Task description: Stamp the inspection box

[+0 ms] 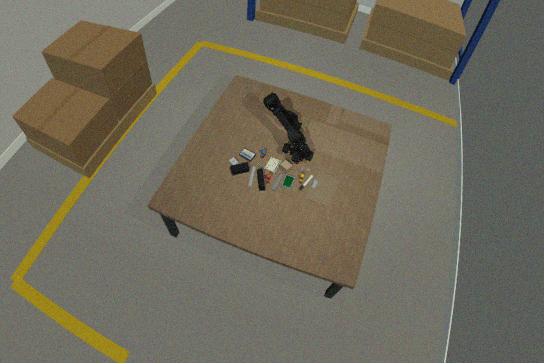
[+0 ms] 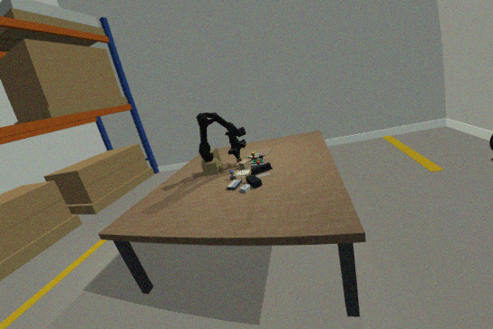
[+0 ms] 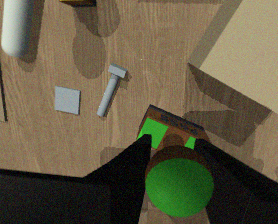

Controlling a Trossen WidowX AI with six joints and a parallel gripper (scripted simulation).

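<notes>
My gripper tip is now 140 mm short of the green ink pad and 50 mm above it. The rest, counted from my gripper tip: green stamp: right at my gripper tip; then grey square plate: 90 mm to the left, 60 mm below; then tan block: 50 mm ahead, 50 mm to the right, 40 mm below.
</notes>
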